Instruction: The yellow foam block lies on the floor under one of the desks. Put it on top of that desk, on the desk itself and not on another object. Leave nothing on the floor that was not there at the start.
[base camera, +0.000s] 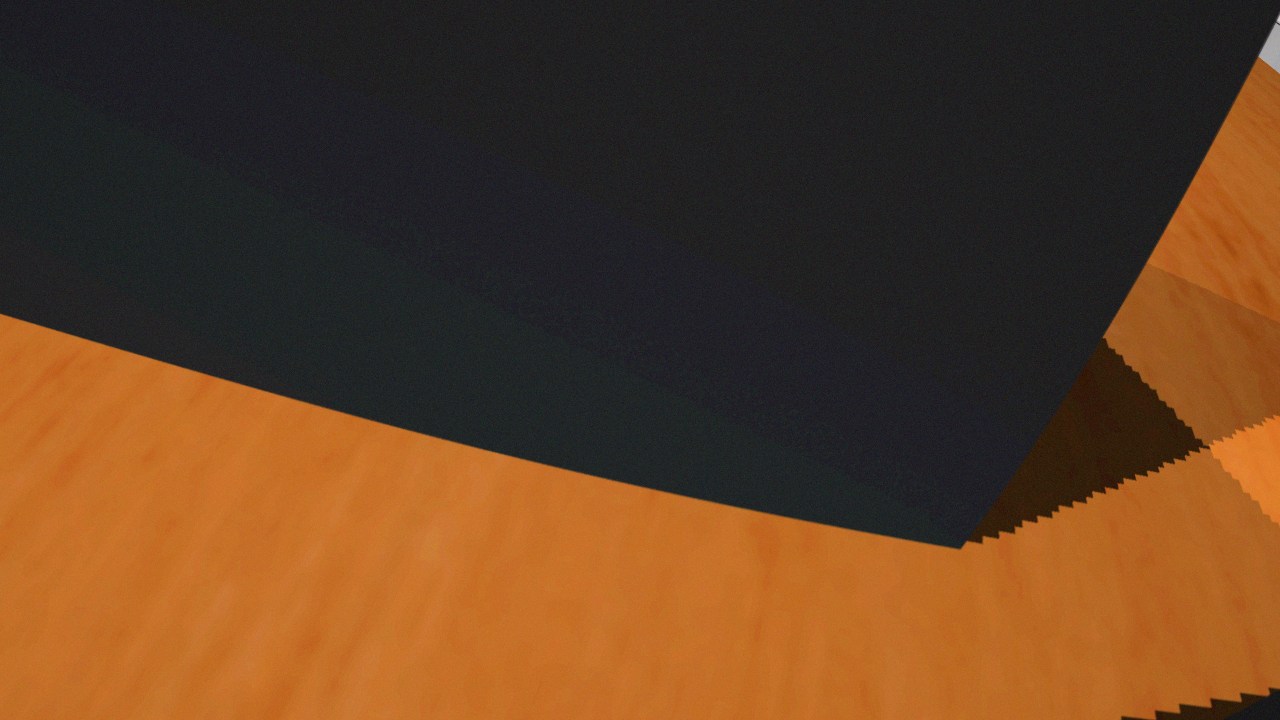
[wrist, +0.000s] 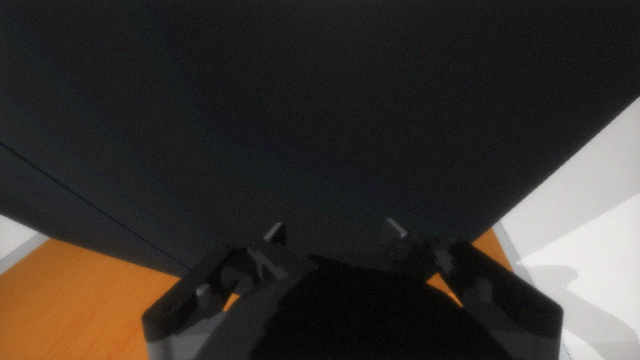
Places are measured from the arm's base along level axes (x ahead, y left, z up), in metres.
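Where they show: gripper, fingertip midpoint: (wrist: 333, 231).
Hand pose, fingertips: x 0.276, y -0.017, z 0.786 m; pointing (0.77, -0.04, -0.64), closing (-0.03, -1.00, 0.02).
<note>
After its pixels a point has its place.
My gripper (wrist: 333, 231) @(y -0.017, x 0.276, z 0.786 m) is open, with its two fingertips apart and nothing between them. It stands in front of a large dark surface that fills most of the wrist view. The yellow foam block does not show in either view. No desk top can be made out; I cannot tell whether the dark piece belongs to a desk.
A large dark, flat-sided piece of furniture (base camera: 626, 268) @(y -0.007, x 0.352, z -0.240 m) (wrist: 320, 100) @(y -0.013, x 0.350, z 0.873 m) stands very close, its lower corner at the right in the base camera view. Orange wood floor (base camera: 447, 582) @(y 0.086, x 0.283, z -0.397 m) (wrist: 75, 295) @(y 1.773, x 0.548, z -0.397 m) runs along its foot. A white wall (wrist: 600, 240) @(y -1.264, x 0.512, z 0.123 m) stands at the right in the wrist view.
</note>
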